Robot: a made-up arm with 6 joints.
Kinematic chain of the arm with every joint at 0, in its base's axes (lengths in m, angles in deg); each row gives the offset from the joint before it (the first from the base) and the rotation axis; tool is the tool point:
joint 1: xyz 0 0 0.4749 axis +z
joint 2: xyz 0 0 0 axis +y
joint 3: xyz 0 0 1.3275 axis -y
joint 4: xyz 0 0 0 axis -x
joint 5: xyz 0.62 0 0 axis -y
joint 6: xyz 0 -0.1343 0 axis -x
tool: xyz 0 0 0
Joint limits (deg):
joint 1: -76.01..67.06
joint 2: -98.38..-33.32
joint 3: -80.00..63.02
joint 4: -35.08..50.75
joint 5: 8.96..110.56
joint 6: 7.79..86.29
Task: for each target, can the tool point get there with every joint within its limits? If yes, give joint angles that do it. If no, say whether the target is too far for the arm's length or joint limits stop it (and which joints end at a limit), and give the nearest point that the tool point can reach.
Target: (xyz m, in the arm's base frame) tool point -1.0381 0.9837 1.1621
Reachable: yes | joints -48.42 -86.85 17.16 -22.92 27.57 37.16
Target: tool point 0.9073 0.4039 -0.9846
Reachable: no: joint limits stop it (at a limit: joint 1, joint 2, joint 3, joint 4) | nearest point -0.2760 0.6533 0.4037 | short by 1.841 m
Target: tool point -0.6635 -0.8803 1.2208
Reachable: yes | joints 46.37 -82.84 -9.81 -18.72 90.58 59.90
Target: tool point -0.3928 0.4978 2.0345
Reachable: yes | joints -61.24 -41.77 16.07 38.70 43.12 58.08
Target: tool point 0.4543 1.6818 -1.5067
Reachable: no: too far | nearest point -0.5500 1.8562 0.3806 | short by 2.145 m
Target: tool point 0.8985 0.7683 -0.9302
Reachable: no: joint limits stop it (at a limit: joint 1, joint 2, joint 3, joint 4) | nearest point -0.2760 0.6533 0.4037 | short by 1.781 m
